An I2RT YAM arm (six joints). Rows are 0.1 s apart.
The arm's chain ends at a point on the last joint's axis. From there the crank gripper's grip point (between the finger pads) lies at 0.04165 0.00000 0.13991 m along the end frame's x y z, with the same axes.
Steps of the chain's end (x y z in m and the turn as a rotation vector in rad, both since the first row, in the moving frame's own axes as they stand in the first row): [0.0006 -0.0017 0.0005 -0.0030 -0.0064 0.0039]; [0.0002 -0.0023 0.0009 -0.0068 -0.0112 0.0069]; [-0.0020 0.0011 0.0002 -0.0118 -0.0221 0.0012]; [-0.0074 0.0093 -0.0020 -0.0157 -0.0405 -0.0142]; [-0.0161 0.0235 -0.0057 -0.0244 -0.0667 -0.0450]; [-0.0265 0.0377 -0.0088 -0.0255 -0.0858 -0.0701]
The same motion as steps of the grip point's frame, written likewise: [-0.0003 -0.0011 0.0008 -0.0030 -0.0064 0.0039]; [-0.0014 -0.0011 0.0014 -0.0068 -0.0112 0.0069]; [-0.0051 0.0028 0.0011 -0.0118 -0.0221 0.0012]; [-0.0131 0.0110 -0.0004 -0.0157 -0.0405 -0.0142]; [-0.0255 0.0253 -0.0033 -0.0244 -0.0667 -0.0450]; [-0.0386 0.0388 -0.0058 -0.0255 -0.0858 -0.0701]
